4 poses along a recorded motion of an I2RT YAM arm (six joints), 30 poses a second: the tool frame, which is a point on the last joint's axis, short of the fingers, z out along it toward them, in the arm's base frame.
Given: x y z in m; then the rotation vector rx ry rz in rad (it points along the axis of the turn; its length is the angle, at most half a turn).
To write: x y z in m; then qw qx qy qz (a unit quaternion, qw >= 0). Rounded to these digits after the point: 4 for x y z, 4 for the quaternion.
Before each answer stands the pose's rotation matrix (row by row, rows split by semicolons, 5 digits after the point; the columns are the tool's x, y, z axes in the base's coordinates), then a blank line. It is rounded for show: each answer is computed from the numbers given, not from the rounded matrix.
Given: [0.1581 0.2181 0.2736 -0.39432 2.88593 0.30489]
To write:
-0.94157 -0.28436 0.18053; -0.24036 0.94272 0.23131; -0.23596 0.17440 -0.95598

[0.1581 0.2181 0.2736 0.1063 -0.1339 0.9798 0.1035]
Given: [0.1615 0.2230 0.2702 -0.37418 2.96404 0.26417]
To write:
-0.95891 -0.25784 0.11836; -0.23285 0.95359 0.19091; -0.16209 0.15551 -0.97444

[0.1615 0.2230 0.2702 0.0711 -0.1244 0.9858 0.0879]
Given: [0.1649 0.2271 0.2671 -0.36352 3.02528 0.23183]
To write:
-0.96808 -0.24160 0.06677; -0.22861 0.96026 0.16012; -0.10280 0.13975 -0.98484

[0.1649 0.2271 0.2671 0.0429 -0.1188 0.9891 0.0758]
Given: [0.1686 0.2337 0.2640 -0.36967 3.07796 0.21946]
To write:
-0.97114 -0.23792 0.01663; -0.23316 0.96174 0.14385; -0.05022 0.13582 -0.98946

[0.1686 0.2337 0.2640 0.0169 -0.1189 0.9902 0.0706]
